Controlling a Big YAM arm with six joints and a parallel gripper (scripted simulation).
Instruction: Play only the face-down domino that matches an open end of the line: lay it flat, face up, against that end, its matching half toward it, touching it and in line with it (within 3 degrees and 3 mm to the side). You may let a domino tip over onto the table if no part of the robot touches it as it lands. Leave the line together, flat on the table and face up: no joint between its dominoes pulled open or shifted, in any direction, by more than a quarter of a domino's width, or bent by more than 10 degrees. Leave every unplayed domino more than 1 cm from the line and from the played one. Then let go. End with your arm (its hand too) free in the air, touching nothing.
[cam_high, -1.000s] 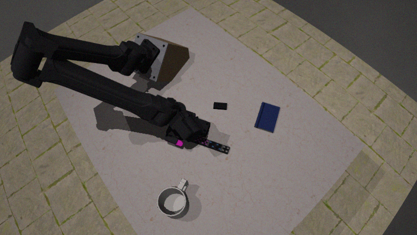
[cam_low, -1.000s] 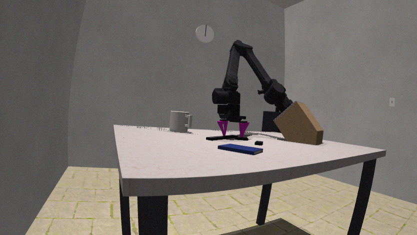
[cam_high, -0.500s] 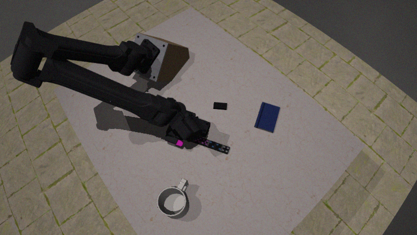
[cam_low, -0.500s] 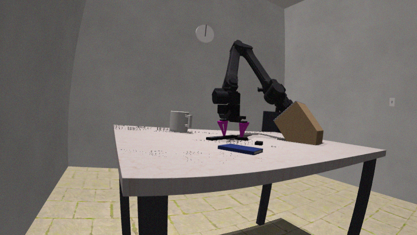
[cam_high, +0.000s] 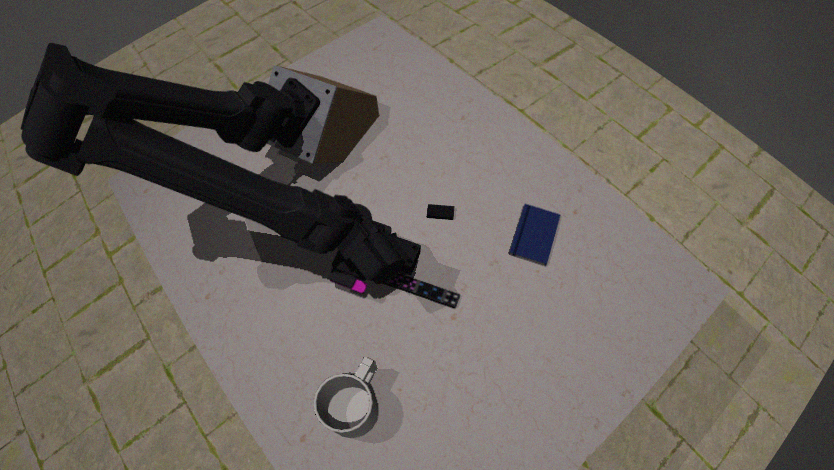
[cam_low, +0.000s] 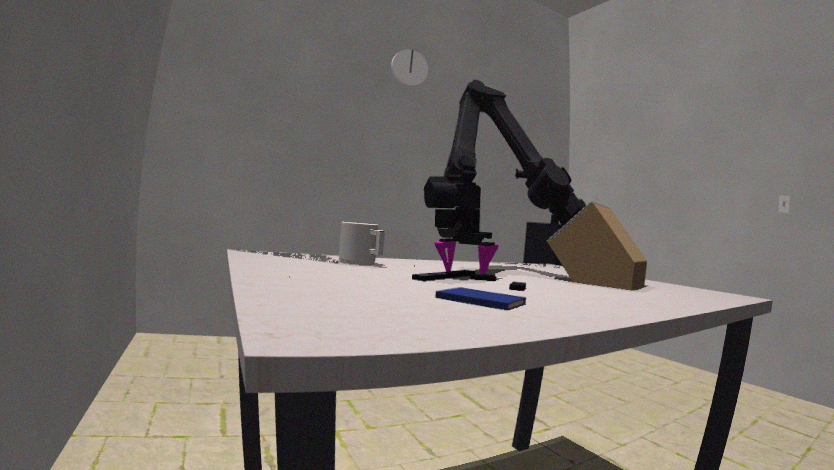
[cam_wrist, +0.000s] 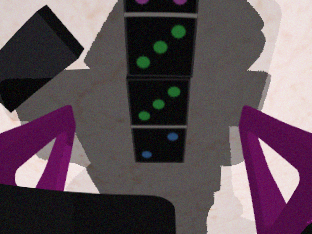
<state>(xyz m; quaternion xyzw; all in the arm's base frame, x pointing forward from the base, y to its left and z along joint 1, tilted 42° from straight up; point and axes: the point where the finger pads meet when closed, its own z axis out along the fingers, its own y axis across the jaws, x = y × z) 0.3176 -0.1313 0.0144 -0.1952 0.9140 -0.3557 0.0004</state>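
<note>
My gripper is now right at the domino. From my hand the other things lie so: blue book 200 mm ahead, 280 mm to the left; mug 180 mm ahead, 200 mm to the right, 30 mm above.
</note>
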